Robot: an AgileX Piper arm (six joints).
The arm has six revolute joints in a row. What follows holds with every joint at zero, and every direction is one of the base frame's. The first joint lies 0.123 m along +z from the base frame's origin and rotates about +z. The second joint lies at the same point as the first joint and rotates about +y. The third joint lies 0.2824 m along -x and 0.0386 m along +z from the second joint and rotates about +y. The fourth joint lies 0.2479 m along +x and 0.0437 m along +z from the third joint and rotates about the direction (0.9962, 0, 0.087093). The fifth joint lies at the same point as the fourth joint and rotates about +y. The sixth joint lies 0.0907 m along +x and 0.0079 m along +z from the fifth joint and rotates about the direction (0.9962, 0, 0.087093). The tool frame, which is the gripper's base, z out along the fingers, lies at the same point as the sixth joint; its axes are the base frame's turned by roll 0, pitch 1.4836 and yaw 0 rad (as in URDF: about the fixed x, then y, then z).
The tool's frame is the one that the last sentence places.
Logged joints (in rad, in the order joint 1, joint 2, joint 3, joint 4, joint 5, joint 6), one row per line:
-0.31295 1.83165 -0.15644 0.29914 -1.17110 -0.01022
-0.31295 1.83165 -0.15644 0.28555 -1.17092 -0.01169
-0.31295 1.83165 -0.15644 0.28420 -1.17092 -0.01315
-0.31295 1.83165 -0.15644 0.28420 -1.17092 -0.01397
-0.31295 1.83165 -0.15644 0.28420 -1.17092 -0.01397
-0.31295 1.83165 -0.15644 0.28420 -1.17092 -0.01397
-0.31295 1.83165 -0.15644 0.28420 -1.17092 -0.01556
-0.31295 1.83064 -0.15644 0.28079 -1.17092 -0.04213
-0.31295 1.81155 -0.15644 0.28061 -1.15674 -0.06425
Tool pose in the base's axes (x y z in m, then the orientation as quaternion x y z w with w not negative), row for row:
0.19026 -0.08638 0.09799 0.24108 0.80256 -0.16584 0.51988
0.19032 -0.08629 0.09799 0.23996 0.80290 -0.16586 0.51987
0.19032 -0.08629 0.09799 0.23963 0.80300 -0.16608 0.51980
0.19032 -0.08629 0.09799 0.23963 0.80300 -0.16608 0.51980
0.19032 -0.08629 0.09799 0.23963 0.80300 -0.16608 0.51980
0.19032 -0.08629 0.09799 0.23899 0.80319 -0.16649 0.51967
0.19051 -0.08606 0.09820 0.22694 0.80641 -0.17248 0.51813
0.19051 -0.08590 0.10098 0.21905 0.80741 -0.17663 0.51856
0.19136 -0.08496 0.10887 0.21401 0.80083 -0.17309 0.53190
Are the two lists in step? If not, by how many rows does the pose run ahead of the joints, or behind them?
The pose runs 1 row ahead of the joints: the pose in row i belongs to the joints in row i + 1.
